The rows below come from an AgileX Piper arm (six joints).
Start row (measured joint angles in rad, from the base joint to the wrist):
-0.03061, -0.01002, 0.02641, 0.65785, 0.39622, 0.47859
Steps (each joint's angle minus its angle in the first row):
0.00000, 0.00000, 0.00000, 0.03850, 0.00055, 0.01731
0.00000, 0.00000, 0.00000, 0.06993, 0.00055, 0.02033
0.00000, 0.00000, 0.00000, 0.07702, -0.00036, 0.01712
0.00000, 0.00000, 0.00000, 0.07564, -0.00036, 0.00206
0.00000, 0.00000, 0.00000, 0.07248, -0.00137, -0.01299
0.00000, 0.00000, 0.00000, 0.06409, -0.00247, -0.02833
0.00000, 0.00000, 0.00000, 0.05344, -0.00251, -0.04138
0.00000, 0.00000, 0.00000, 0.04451, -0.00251, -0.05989
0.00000, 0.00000, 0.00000, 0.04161, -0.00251, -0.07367
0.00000, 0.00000, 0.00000, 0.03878, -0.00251, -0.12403
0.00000, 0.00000, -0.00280, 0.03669, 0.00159, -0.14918
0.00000, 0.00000, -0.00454, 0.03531, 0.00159, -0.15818
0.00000, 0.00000, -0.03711, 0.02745, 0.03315, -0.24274
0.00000, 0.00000, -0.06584, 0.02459, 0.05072, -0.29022
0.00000, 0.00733, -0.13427, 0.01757, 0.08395, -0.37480
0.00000, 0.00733, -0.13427, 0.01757, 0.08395, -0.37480
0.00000, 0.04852, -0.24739, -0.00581, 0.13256, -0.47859
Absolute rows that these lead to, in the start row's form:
-0.03061, -0.01002, 0.02641, 0.69635, 0.39677, 0.49590
-0.03061, -0.01002, 0.02641, 0.72778, 0.39677, 0.49892
-0.03061, -0.01002, 0.02641, 0.73487, 0.39586, 0.49571
-0.03061, -0.01002, 0.02641, 0.73349, 0.39586, 0.48065
-0.03061, -0.01002, 0.02641, 0.73033, 0.39485, 0.46560
-0.03061, -0.01002, 0.02641, 0.72194, 0.39375, 0.45026
-0.03061, -0.01002, 0.02641, 0.71129, 0.39371, 0.43721
-0.03061, -0.01002, 0.02641, 0.70236, 0.39371, 0.41870
-0.03061, -0.01002, 0.02641, 0.69946, 0.39371, 0.40492
-0.03061, -0.01002, 0.02641, 0.69663, 0.39371, 0.35456
-0.03061, -0.01002, 0.02361, 0.69454, 0.39781, 0.32941
-0.03061, -0.01002, 0.02187, 0.69316, 0.39781, 0.32041
-0.03061, -0.01002, -0.01070, 0.68530, 0.42937, 0.23585
-0.03061, -0.01002, -0.03943, 0.68244, 0.44694, 0.18837
-0.03061, -0.00269, -0.10786, 0.67542, 0.48017, 0.10379
-0.03061, -0.00269, -0.10786, 0.67542, 0.48017, 0.10379
-0.03061, 0.03850, -0.22098, 0.65204, 0.52878, 0.00000

